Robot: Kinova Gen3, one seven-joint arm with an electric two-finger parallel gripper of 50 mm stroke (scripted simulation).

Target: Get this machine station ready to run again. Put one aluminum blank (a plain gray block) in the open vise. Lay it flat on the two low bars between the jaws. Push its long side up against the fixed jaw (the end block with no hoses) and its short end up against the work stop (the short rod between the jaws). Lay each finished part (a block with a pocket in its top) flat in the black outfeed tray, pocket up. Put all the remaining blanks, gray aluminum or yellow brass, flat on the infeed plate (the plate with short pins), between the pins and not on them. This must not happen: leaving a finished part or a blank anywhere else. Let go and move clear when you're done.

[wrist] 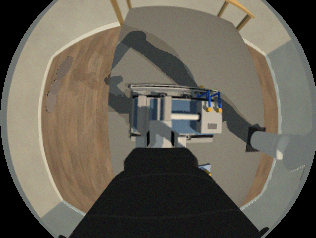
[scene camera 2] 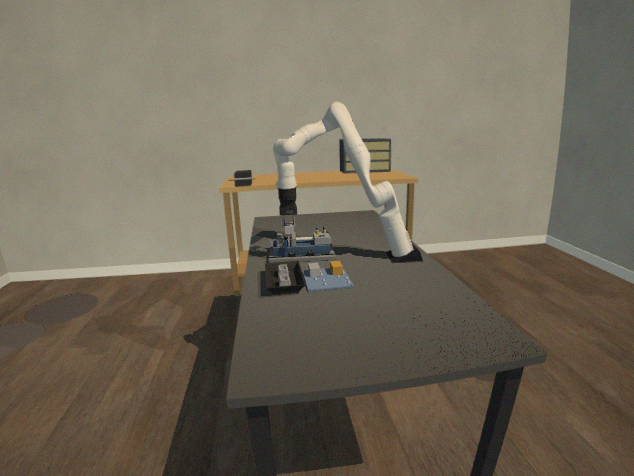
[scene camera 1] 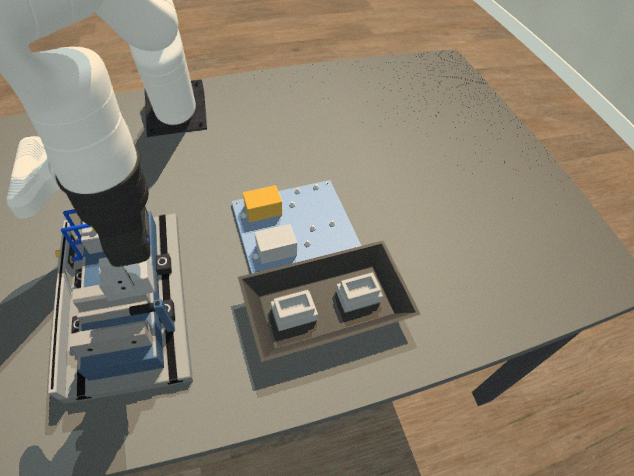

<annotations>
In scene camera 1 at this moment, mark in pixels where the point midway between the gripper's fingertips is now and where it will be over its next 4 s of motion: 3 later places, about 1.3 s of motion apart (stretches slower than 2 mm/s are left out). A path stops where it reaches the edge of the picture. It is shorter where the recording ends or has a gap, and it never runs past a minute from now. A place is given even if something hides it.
My gripper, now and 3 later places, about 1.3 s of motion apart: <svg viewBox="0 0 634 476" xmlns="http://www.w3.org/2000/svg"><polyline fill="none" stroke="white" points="124,272 88,293 93,300 96,304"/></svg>
</annotations>
